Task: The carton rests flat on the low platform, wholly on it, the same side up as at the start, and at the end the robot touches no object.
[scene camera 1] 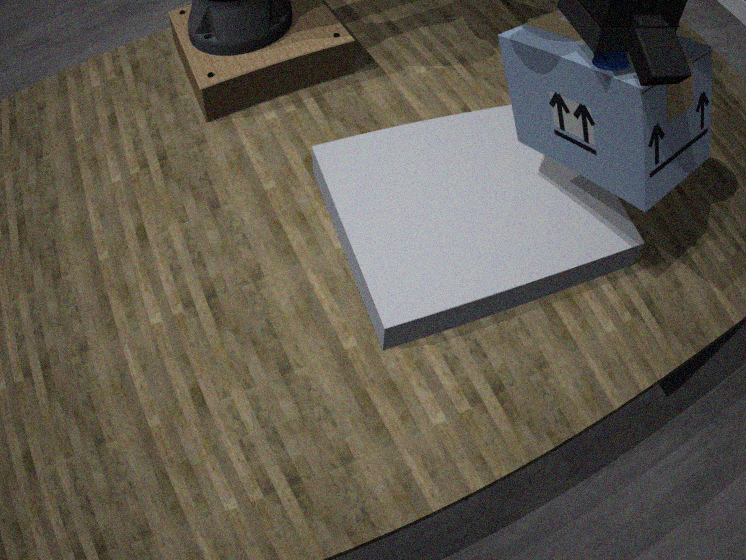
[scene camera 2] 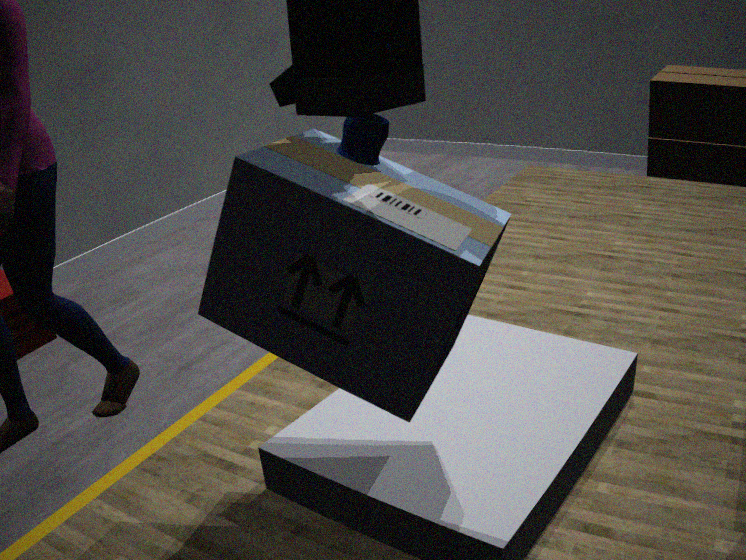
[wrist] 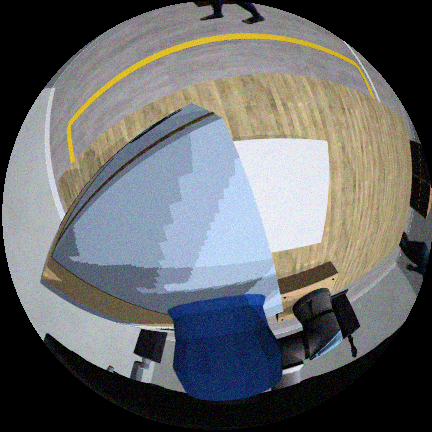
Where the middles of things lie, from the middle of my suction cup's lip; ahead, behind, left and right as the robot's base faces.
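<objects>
Counting from my suction cup, I find the light blue carton (scene camera 2: 363, 275) 40 mm to the left, 20 mm behind and 80 mm below. The low white platform (scene camera 2: 514, 416) is 60 mm to the right of my suction cup and 50 mm behind it, and it sits 280 mm below it.
</objects>
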